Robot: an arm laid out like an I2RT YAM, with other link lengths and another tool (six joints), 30 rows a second.
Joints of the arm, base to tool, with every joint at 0 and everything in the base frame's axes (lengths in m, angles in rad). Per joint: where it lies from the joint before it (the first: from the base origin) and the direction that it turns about. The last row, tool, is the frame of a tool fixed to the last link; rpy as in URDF.
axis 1: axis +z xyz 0 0 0.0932
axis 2: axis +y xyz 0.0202 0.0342 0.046
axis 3: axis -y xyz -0.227 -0.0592 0
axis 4: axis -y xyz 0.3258 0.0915 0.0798
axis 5: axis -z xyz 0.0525 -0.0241 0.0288
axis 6: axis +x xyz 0.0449 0 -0.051
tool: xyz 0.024 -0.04 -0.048 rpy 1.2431 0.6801 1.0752
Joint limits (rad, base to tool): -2.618..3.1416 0..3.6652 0..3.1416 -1.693..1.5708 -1.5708..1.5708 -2.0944..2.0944
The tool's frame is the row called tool.
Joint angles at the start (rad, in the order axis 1, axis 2, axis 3, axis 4, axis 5, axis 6):
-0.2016, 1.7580, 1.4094, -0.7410, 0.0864, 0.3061
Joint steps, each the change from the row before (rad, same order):
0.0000, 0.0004, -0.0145, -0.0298, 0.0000, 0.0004
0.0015, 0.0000, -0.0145, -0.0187, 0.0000, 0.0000
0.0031, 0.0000, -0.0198, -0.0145, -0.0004, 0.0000
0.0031, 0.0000, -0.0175, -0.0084, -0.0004, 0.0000
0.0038, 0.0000, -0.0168, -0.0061, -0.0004, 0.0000
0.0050, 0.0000, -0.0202, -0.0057, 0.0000, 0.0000
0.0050, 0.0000, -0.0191, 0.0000, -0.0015, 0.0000
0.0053, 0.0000, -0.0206, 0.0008, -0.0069, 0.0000
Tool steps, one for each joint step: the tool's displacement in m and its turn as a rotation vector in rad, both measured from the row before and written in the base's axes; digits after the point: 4 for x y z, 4 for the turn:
-0.0067, 0.0014, -0.0041, 0.0091, 0.0437, -0.0004
-0.0051, 0.0016, -0.0040, 0.0066, 0.0325, 0.0015
-0.0055, 0.0023, -0.0056, 0.0071, 0.0336, 0.0033
-0.0043, 0.0020, -0.0049, 0.0054, 0.0253, 0.0032
-0.0039, 0.0022, -0.0047, 0.0047, 0.0224, 0.0039
-0.0046, 0.0027, -0.0056, 0.0048, 0.0254, 0.0050
-0.0037, 0.0025, -0.0055, 0.0049, 0.0185, 0.0054
-0.0039, 0.0030, -0.0060, 0.0100, 0.0183, 0.0071

